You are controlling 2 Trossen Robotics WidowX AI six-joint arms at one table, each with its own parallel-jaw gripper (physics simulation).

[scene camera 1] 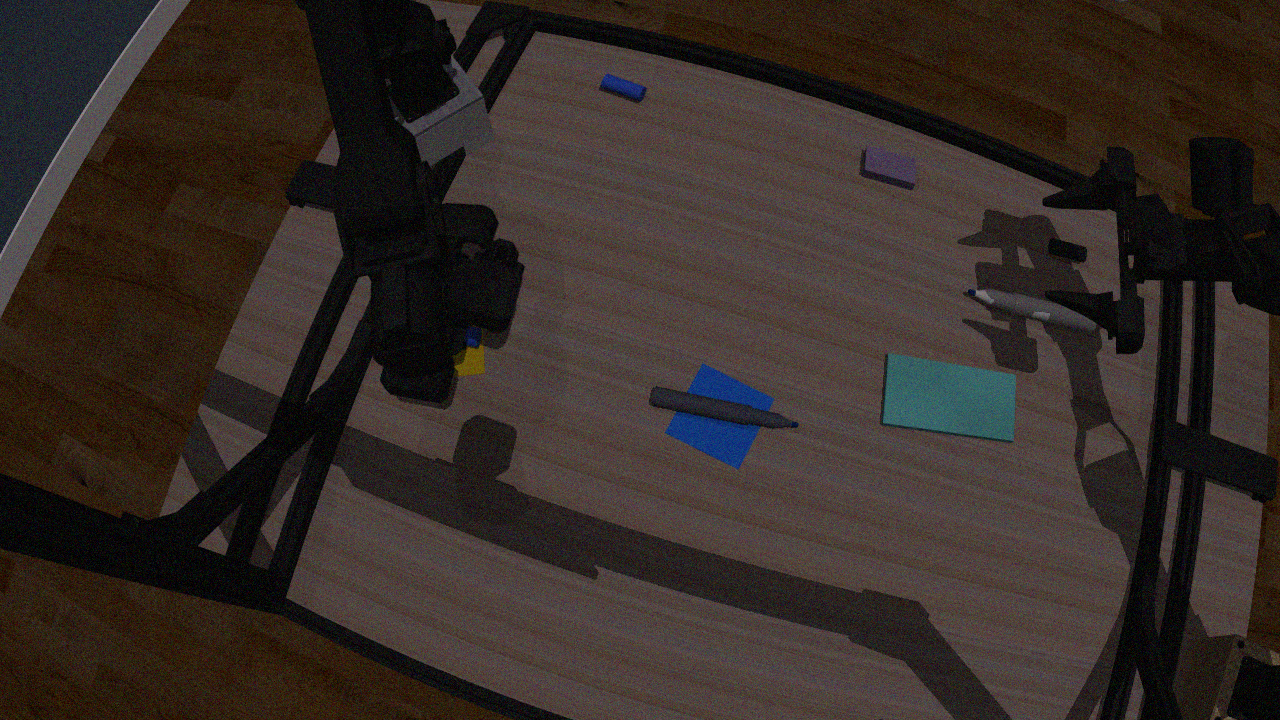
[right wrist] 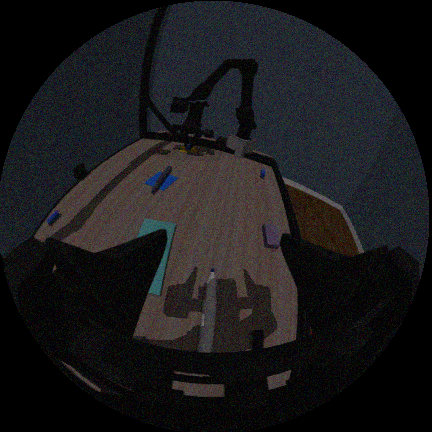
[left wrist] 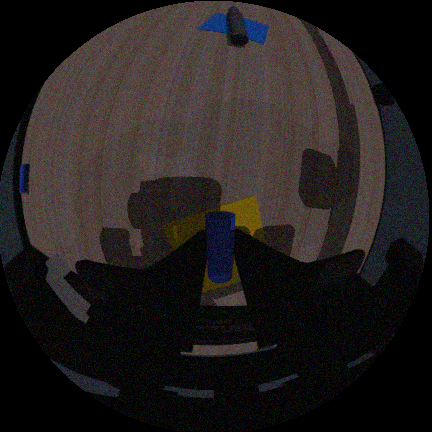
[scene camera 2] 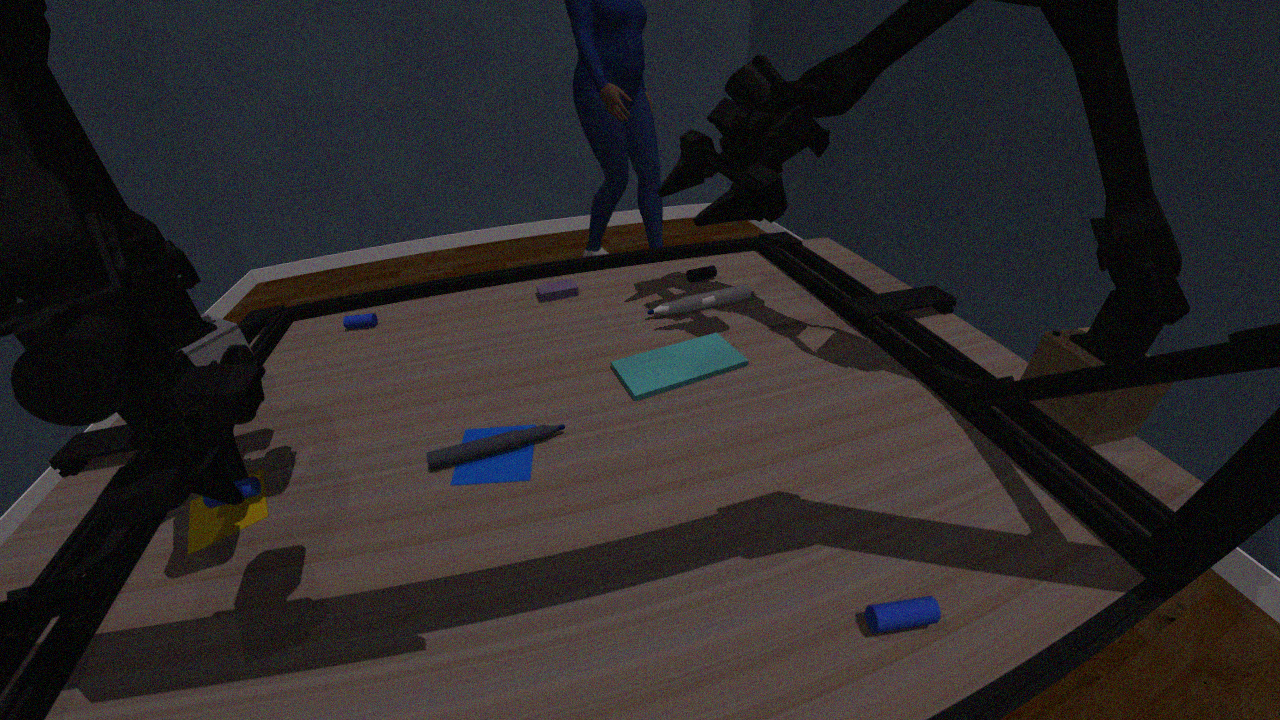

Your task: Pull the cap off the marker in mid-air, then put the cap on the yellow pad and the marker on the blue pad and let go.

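Seen in the pictures: left gripper, between the fingertips: [scene camera 1: 464, 337] [right wrist: 187, 148] [left wrist: 219, 234] [scene camera 2: 242, 494]; right gripper, between the fingertips: [scene camera 1: 1044, 247] [right wrist: 225, 237] [scene camera 2: 675, 207]; left arm's base, origin of its link: [scene camera 1: 422, 91] [right wrist: 242, 136] [scene camera 2: 184, 336]; right arm's base, origin of its link: [scene camera 1: 1255, 693] [scene camera 2: 1110, 351].
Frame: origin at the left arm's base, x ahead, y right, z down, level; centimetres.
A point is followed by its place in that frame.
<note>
The dark grey marker [scene camera 1: 720, 409] @[z 7.0, x 44.3, y -6.4 cm] [scene camera 2: 492, 445] @[z 7.3, x 44.7, y -6.2 cm] [left wrist: 236, 27] [right wrist: 162, 180] @[z 7.7, x 44.8, y -8.5 cm] lies uncapped across the blue pad [scene camera 1: 735, 449] @[z 8.7, x 47.9, y -5.7 cm] [scene camera 2: 505, 469] @[z 8.7, x 46.6, y -5.1 cm] [left wrist: 259, 33] @[z 8.7, x 45.0, y -3.4 cm] [right wrist: 172, 180] @[z 8.7, x 41.6, y -8.8 cm]. My left gripper [scene camera 2: 234, 490] @[z 7.7, x 24.5, y 9.3 cm] [left wrist: 219, 234] @[z 7.7, x 24.5, y 9.3 cm] is shut on the blue cap [scene camera 1: 472, 337] @[z 6.2, x 25.6, y 8.7 cm] [scene camera 2: 247, 488] @[z 6.5, x 25.9, y 8.9 cm] [left wrist: 220, 260] @[z 6.2, x 23.6, y 10.1 cm], over the yellow pad [scene camera 1: 470, 360] @[z 8.7, x 26.5, y 9.9 cm] [scene camera 2: 211, 528] @[z 8.7, x 24.1, y 13.2 cm] [left wrist: 248, 212] @[z 8.7, x 27.1, y 10.0 cm]. I cannot tell whether the cap touches the pad; the left arm hides much of both in scene camera 1. My right gripper [scene camera 1: 1056, 248] @[z -7.3, x 52.8, y -37.2 cm] [scene camera 2: 684, 207] @[z -7.3, x 52.8, y -37.2 cm] [right wrist: 225, 237] @[z -7.3, x 52.8, y -37.2 cm] is open and empty, raised above the table at the right.
A light grey marker [scene camera 1: 1029, 307] @[z 6.7, x 55.1, y -40.7 cm] [scene camera 2: 702, 301] @[z 7.2, x 55.9, y -40.9 cm] [right wrist: 209, 315] @[z 6.5, x 55.4, y -41.8 cm] and a black cap [scene camera 1: 1066, 249] @[z 6.7, x 53.0, y -50.6 cm] [scene camera 2: 700, 274] @[z 7.3, x 53.2, y -50.2 cm] lie below the right gripper. A teal block [scene camera 1: 948, 397] @[z 7.9, x 56.7, y -26.2 cm] [scene camera 2: 680, 365] @[z 7.9, x 57.3, y -25.8 cm], a purple block [scene camera 1: 889, 167] @[z 7.3, x 33.2, y -38.3 cm] [scene camera 2: 556, 290] @[z 7.3, x 33.8, y -37.5 cm] and loose blue caps [scene camera 1: 622, 86] @[z 6.8, x 8.5, y -19.8 cm] [scene camera 2: 359, 320] @[z 7.1, x 8.8, y -19.6 cm] [scene camera 2: 902, 615] @[z 6.7, x 81.1, y -1.4 cm] lie around the table.
</note>
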